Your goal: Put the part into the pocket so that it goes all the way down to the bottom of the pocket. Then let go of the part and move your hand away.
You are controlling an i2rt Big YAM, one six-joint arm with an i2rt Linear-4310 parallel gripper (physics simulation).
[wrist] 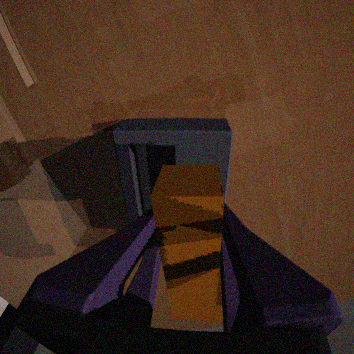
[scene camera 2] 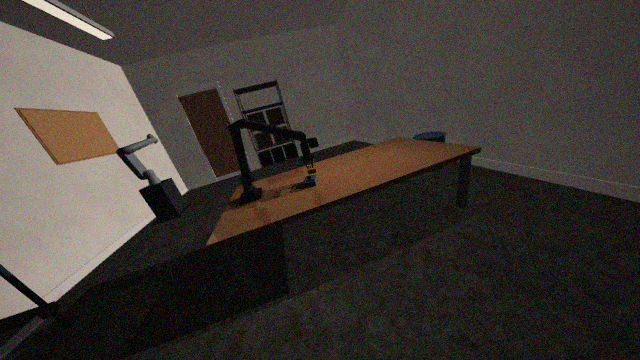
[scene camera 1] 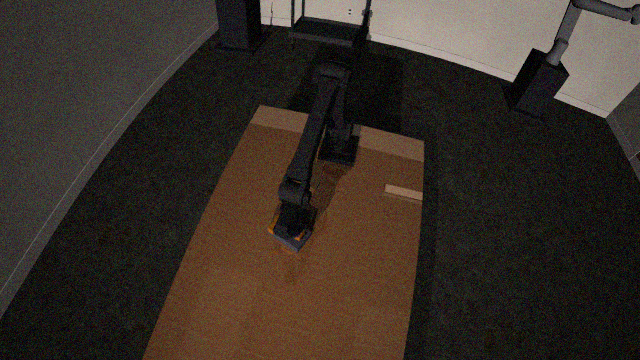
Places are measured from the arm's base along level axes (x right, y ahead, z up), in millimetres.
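Pixels of known places: gripper, fingertip midpoint: (wrist: 191,211) (scene camera 1: 295,233); arm's base, link origin: (scene camera 2: 251,194) (scene camera 1: 339,146).
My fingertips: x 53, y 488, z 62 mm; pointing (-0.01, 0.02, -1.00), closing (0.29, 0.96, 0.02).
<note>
Ahead of a thing's pixels: the offset from my fingertips to its top centre. Level surfaces: height alone.
The orange part @[dz +26, dx +33, dy +6 mm] (scene camera 1: 300,236) (scene camera 2: 311,171) (wrist: 192,215) is between the fingers of my gripper (scene camera 1: 292,231) (scene camera 2: 310,166) (wrist: 191,211), which is shut on it. The dark blue-grey block with the pocket @[dz -54, dx +35, dy -30 mm] (scene camera 1: 292,244) (scene camera 2: 312,181) (wrist: 202,146) lies on the table under the part. In the wrist view the part covers the near right of the block's top; a dark stretch of the pocket shows beyond it and to its left. In scene camera 2 the part is low, just above the block. Whether its lower end is inside the pocket is hidden.
The wooden table @[dz -91 mm] (scene camera 1: 350,300) (scene camera 2: 390,160) carries the arm's base (scene camera 1: 339,150) (scene camera 2: 249,195) behind the block. A pale strip (scene camera 1: 403,192) (wrist: 17,57) lies near the table's right edge in scene camera 1. Another arm's dark pedestal (scene camera 1: 537,82) (scene camera 2: 162,200) stands away from the table.
</note>
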